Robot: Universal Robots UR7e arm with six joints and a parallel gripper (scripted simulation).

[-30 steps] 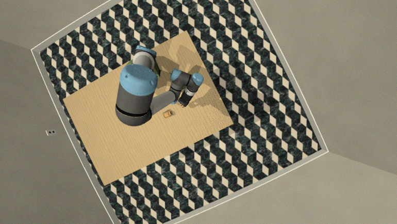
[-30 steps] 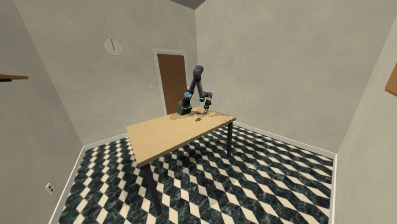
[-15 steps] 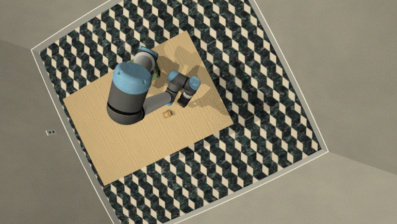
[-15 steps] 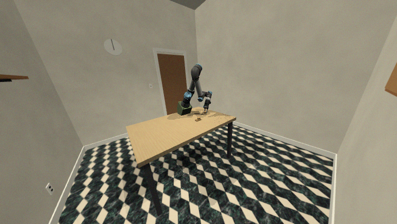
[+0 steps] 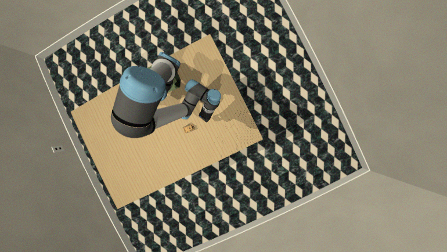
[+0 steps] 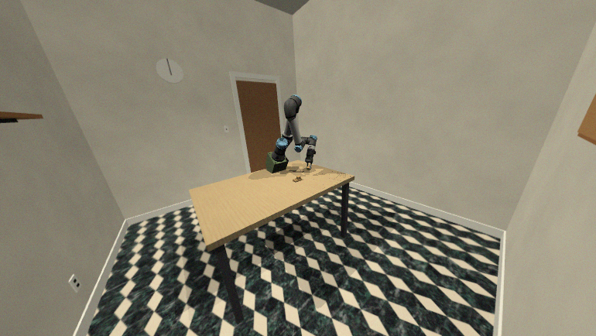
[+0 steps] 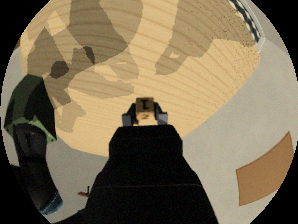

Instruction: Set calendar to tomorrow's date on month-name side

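My hand is 1 cm to the left of the wooden cube and 1 cm above it. Round my hand: wooden tray 16 cm to the right, 9 cm below, 1 cm ahead.
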